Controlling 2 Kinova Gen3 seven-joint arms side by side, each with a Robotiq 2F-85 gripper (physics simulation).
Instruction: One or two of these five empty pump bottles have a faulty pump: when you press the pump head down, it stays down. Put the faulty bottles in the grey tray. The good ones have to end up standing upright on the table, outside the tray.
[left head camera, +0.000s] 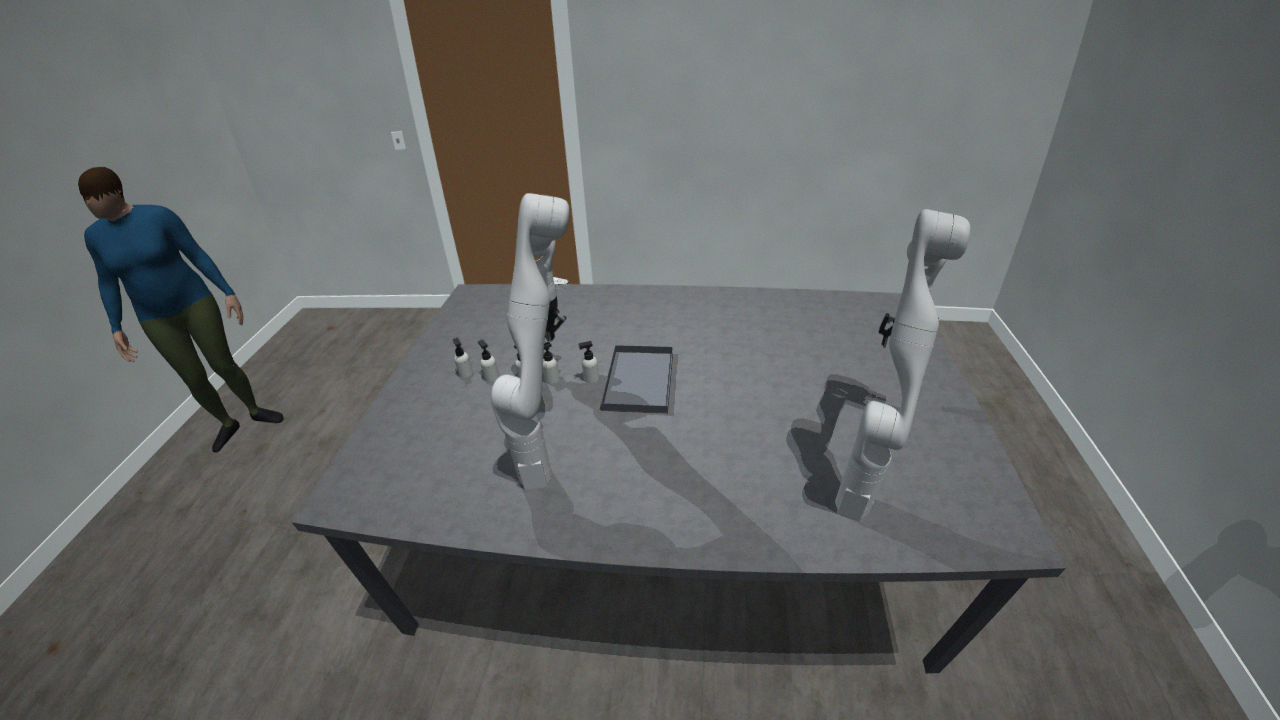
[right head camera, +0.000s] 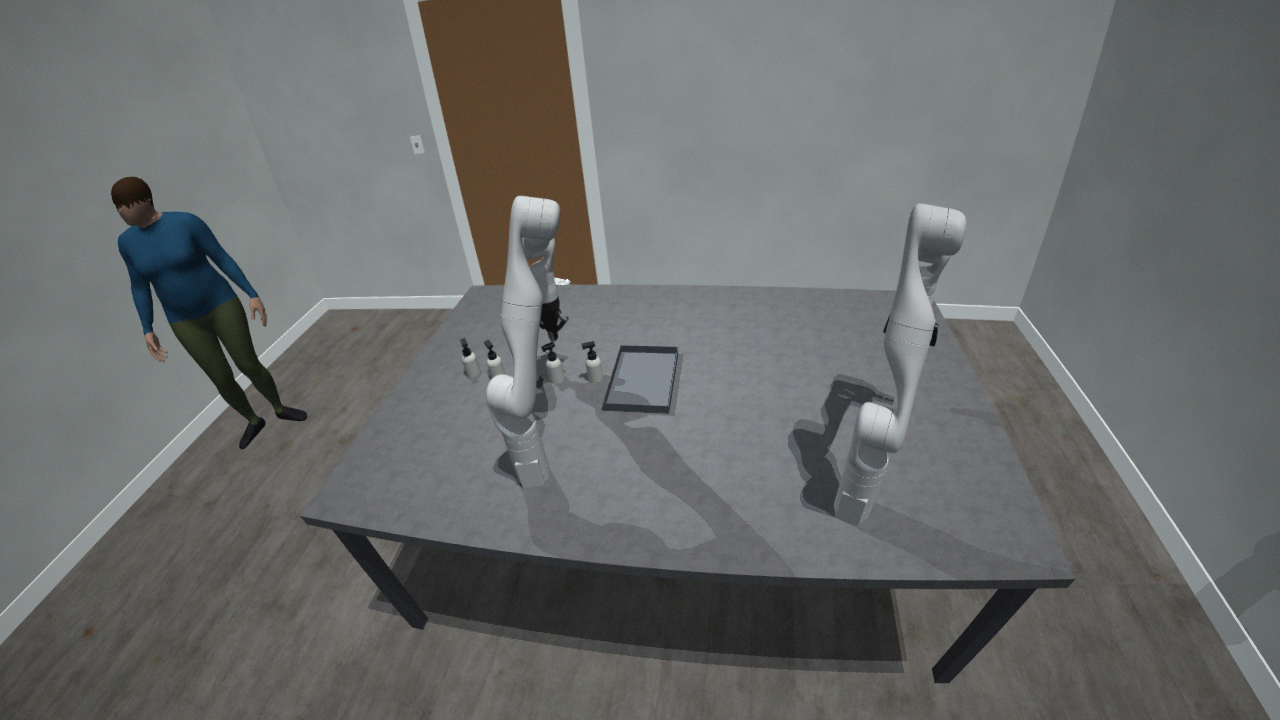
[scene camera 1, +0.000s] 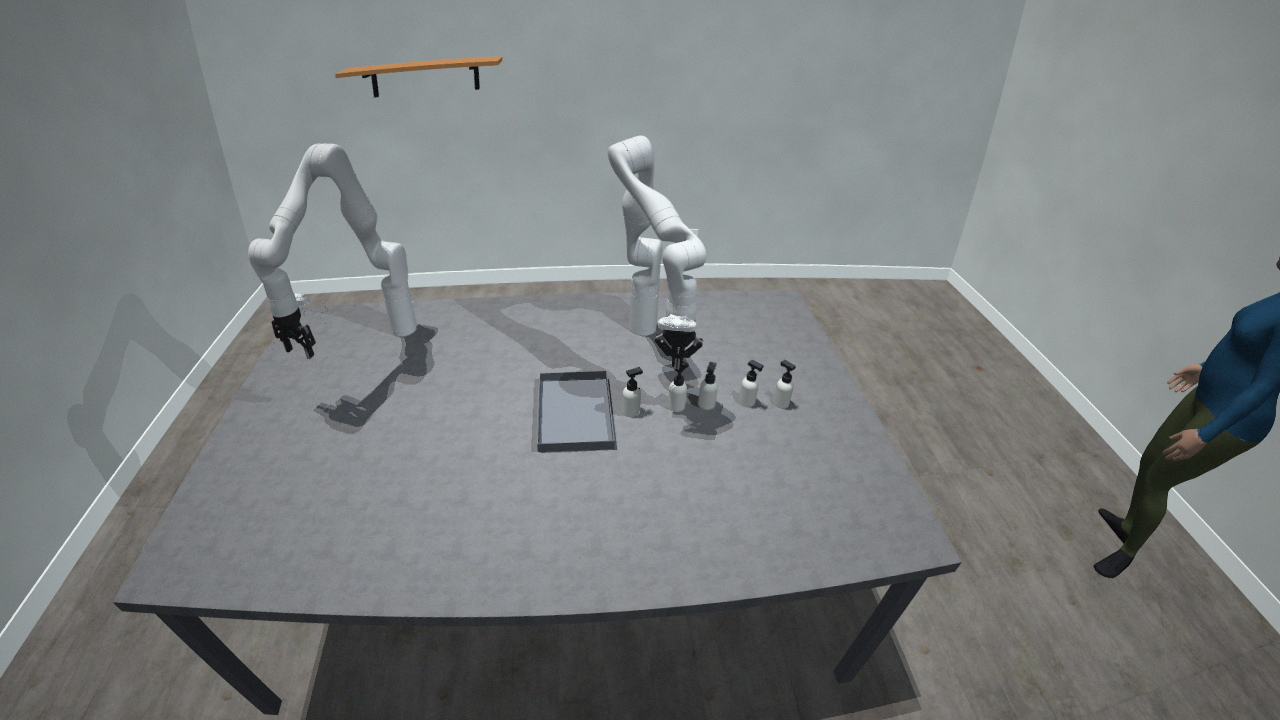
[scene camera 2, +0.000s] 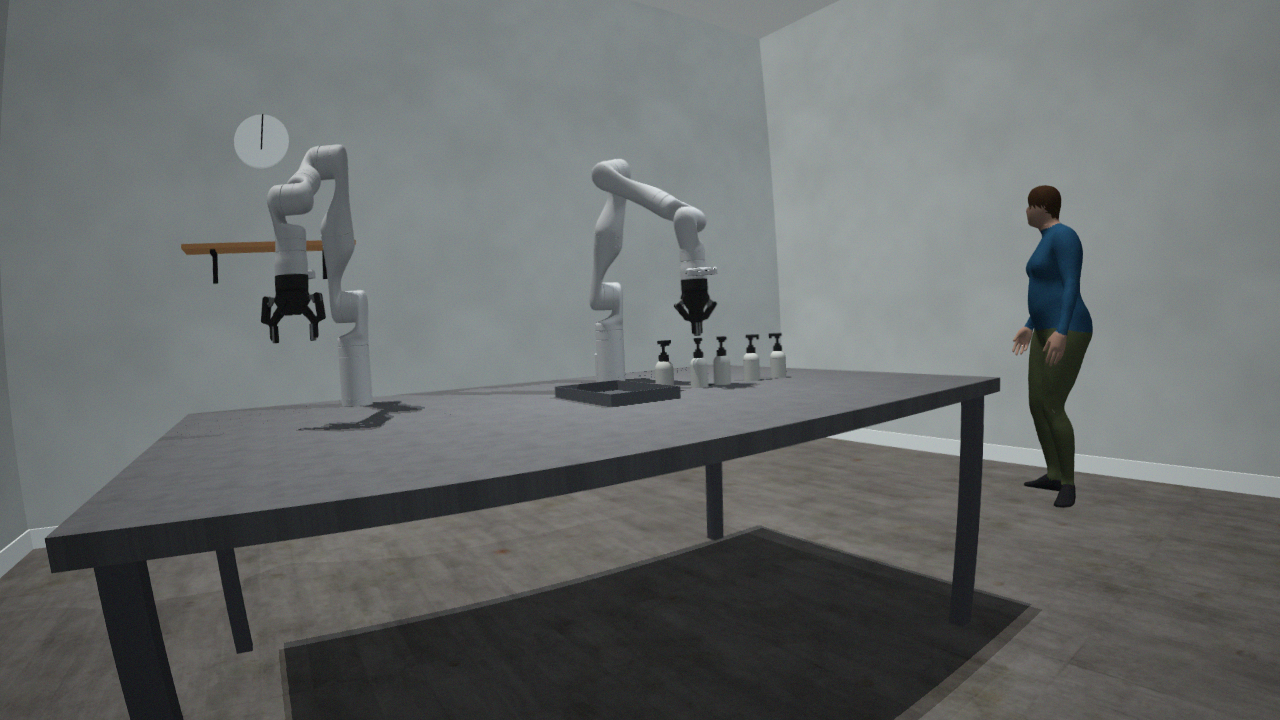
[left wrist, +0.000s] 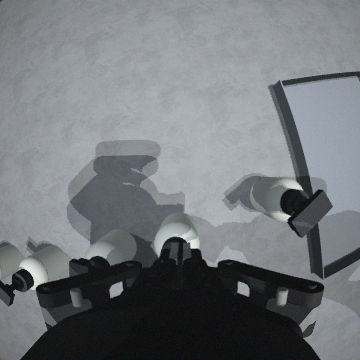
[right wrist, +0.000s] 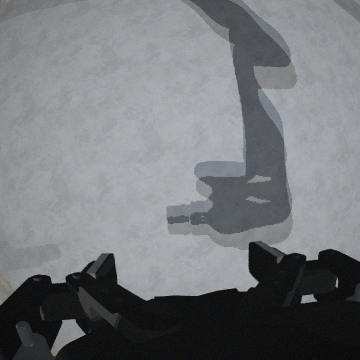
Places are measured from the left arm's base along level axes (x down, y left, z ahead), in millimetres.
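Pixels of known places: left gripper, fingertip midpoint: (left head camera: 550, 340) (right head camera: 554, 340) (scene camera 1: 676, 367) (scene camera 2: 697, 335) (left wrist: 180, 254); right gripper, fingertip midpoint: (scene camera 1: 300, 354) (scene camera 2: 294, 342) (right wrist: 182, 263); left arm's base at its link origin: (left head camera: 535, 475) (right head camera: 534, 474) (scene camera 1: 642, 328); right arm's base at its link origin: (left head camera: 852, 504) (right head camera: 852, 508) (scene camera 1: 404, 329) (scene camera 2: 357, 404).
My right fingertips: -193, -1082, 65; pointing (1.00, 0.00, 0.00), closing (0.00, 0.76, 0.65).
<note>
For each thing: its middle in the pictures, then the offset to it from my right fingertips, as dx, dy, dz. Level surfaces: height alone.
- grey tray at the middle of its body: (left wrist: 353, 166) (scene camera 2: 614, 392) (scene camera 1: 574, 408) (right head camera: 642, 376) (left head camera: 639, 376) +178, +736, +273
- first bottle at the middle of its body: (left wrist: 285, 200) (scene camera 2: 664, 366) (scene camera 1: 631, 391) (left head camera: 589, 361) (right head camera: 592, 361) +123, +888, +319
- grey table at its surface level: dx +193
Five white pump bottles with black heads stand upright in a row beside the grey tray (left head camera: 635, 409) (scene camera 1: 577, 445) (left wrist: 292, 131). From the tray outward they are the first bottle (scene camera 1: 631, 399) (scene camera 2: 664, 372) (left wrist: 270, 196), second (scene camera 1: 678, 394) (scene camera 2: 699, 372) (left wrist: 176, 229), third (scene camera 1: 708, 394) (scene camera 2: 721, 369), fourth (scene camera 1: 749, 390) (scene camera 2: 750, 366) and fifth (scene camera 1: 784, 391) (scene camera 2: 777, 363). My left gripper (scene camera 1: 678, 361) (scene camera 2: 697, 330) (left wrist: 180, 254) is shut and empty, fingertips at or just above the second bottle's head, which it partly hides. My right gripper (scene camera 2: 294, 335) (right wrist: 182, 263) is open, high above the table, far from the bottles.
The grey table (scene camera 1: 572, 537) carries both arm bases. The first bottle stands close to the tray's wall, and the third stands close to the second. A person (left head camera: 147, 259) (scene camera 2: 1058, 286) stands on the floor beyond the table's bottle end. A wooden shelf (scene camera 1: 420, 66) hangs on a wall.
</note>
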